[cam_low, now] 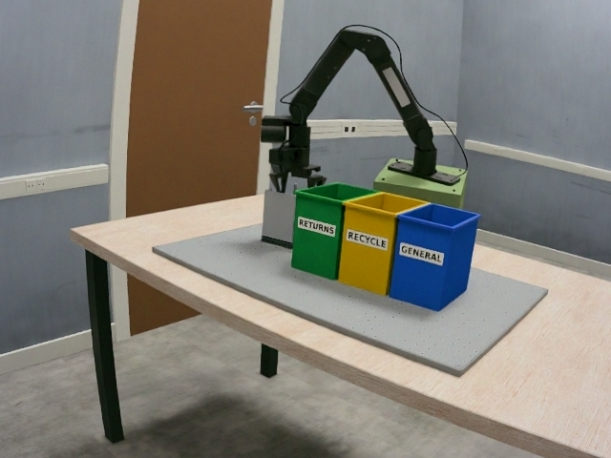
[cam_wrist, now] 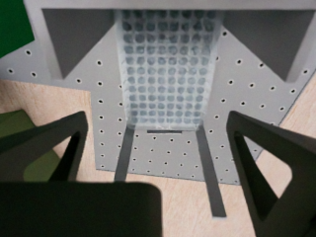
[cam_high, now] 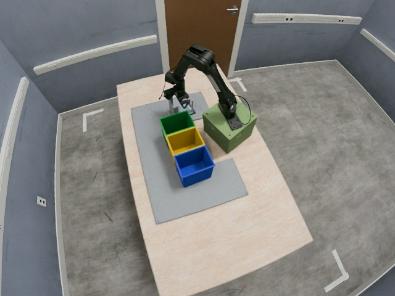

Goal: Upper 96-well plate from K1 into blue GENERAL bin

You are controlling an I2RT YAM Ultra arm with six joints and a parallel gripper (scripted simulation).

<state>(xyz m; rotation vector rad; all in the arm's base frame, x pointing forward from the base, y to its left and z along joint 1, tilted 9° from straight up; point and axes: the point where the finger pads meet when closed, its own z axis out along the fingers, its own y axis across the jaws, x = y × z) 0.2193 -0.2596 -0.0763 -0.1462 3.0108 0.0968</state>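
Right now the clear 96-well plate is 70 mm below my hand and 10 mm to the right of it. Round my hand: blue general bin 450 mm to the left, 80 mm ahead, 20 mm below; then yellow recycle bin 320 mm to the left, 90 mm ahead, 20 mm below; then green returns bin 190 mm to the left, 90 mm ahead, 20 mm below.
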